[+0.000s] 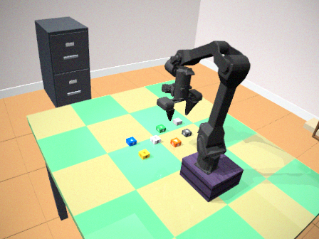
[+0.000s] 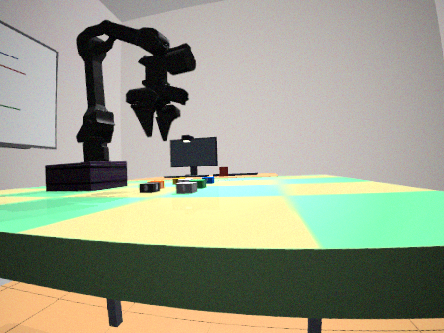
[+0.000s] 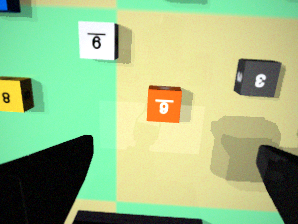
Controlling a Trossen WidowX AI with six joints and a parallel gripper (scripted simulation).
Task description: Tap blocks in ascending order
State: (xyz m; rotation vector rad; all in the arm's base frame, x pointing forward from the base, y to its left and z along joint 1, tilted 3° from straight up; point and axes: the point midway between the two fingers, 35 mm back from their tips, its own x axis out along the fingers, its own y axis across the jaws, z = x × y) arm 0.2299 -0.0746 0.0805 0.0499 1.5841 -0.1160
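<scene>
Right now the dark grey block is 12 cm below my gripper tip, 9 cm to the right of it and 1 cm ahead of it. Also, from my gripper tip: orange block (12 cm below, 1 cm behind); then white block (12 cm below, 6 cm to the left, 5 cm ahead); then green block (12 cm below, 10 cm ahead, 1 cm to the right).
</scene>
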